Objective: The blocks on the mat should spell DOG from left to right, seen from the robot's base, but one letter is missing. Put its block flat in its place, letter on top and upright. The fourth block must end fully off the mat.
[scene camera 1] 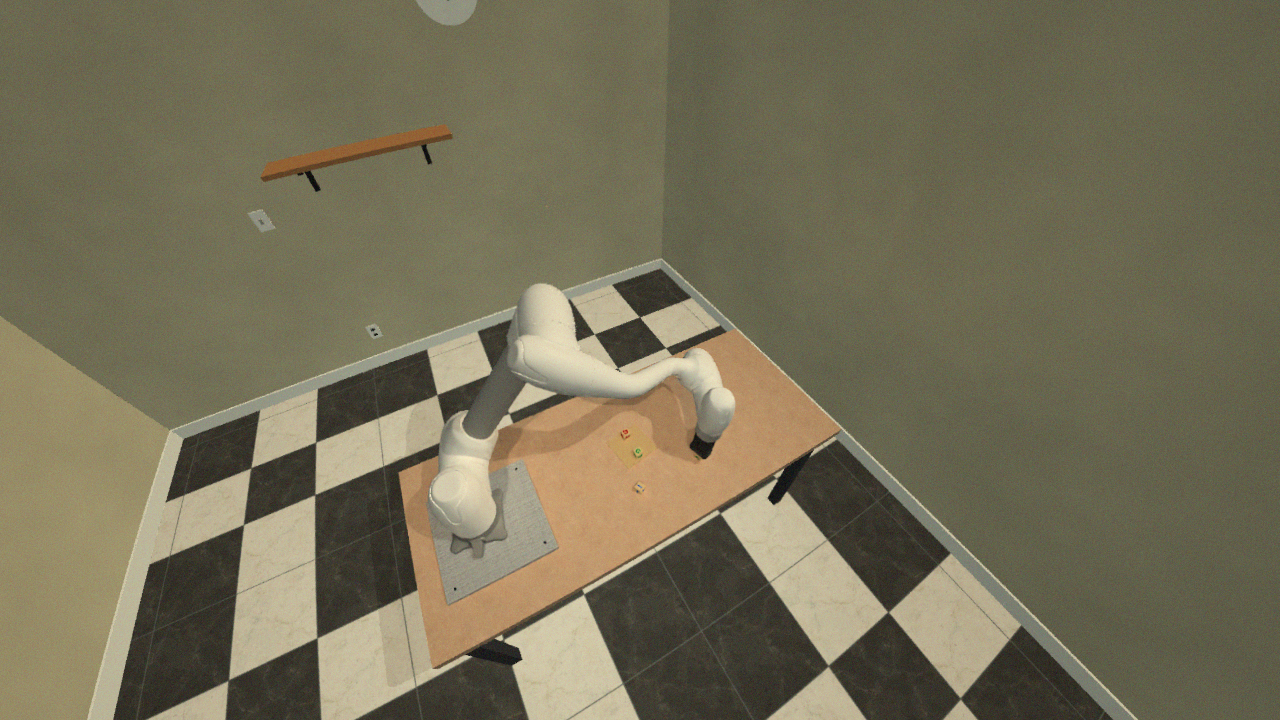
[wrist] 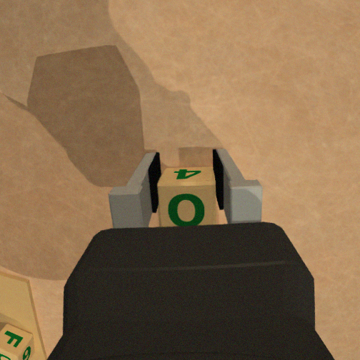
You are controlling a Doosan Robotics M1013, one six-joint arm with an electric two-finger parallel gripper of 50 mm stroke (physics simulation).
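Note:
My gripper point(scene camera 1: 699, 454) point(wrist: 186, 168) is shut on a wooden block point(wrist: 186, 211) away from the mat. The block's face with a green O is towards the gripper body; an adjoining face shows a green 4. On the yellowish mat point(scene camera 1: 617, 447) point(wrist: 17, 295) are a red-marked block point(scene camera 1: 625, 433) and a green-marked block point(scene camera 1: 637, 453). Another block point(scene camera 1: 639, 488) with a dark mark lies off the mat, on the table. Part of a block point(wrist: 14, 341) with a green F on one face shows at the wrist view's lower left. Letters are too small to read in the scene view.
The wooden table point(scene camera 1: 590, 528) carries the grey base plate point(scene camera 1: 528, 523) under the arm. The gripper is to the right of the mat in the scene view, towards the table's long front edge. A shelf point(scene camera 1: 358, 152) hangs on the back wall.

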